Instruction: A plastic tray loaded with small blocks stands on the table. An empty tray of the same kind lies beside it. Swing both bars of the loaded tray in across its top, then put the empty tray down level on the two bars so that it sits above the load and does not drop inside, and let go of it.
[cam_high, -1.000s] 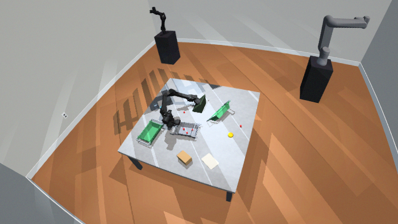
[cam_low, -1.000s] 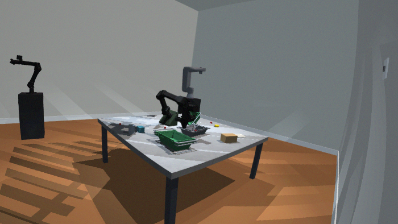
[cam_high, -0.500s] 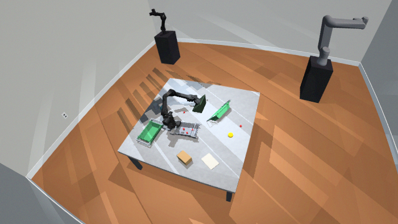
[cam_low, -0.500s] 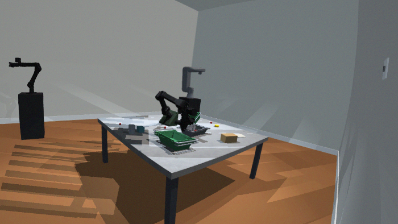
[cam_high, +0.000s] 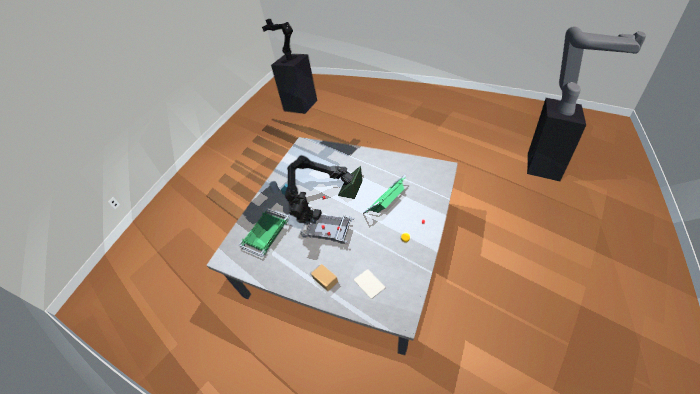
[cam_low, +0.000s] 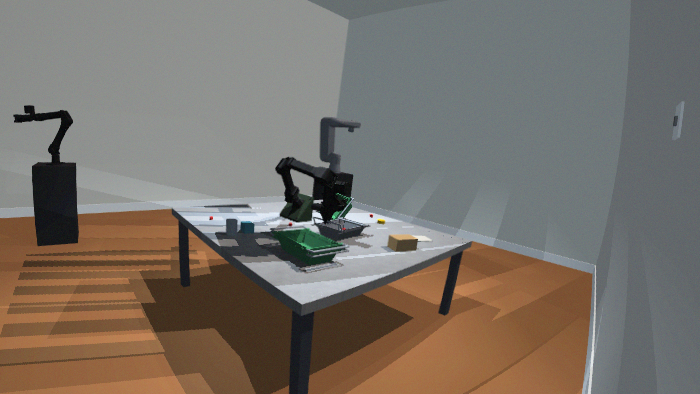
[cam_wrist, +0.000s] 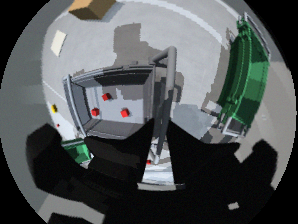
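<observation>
Right now my gripper tip is 35 cm past the green tray, 37 cm to the right of it and 1 cm above it. Round my gripper tip: grey cylinder (22 cm behind, 40 cm to the right, 4 cm below); then blue cube (23 cm behind, 31 cm to the right, 5 cm below); then cardboard box (29 cm ahead, 25 cm to the left, 5 cm below).
</observation>
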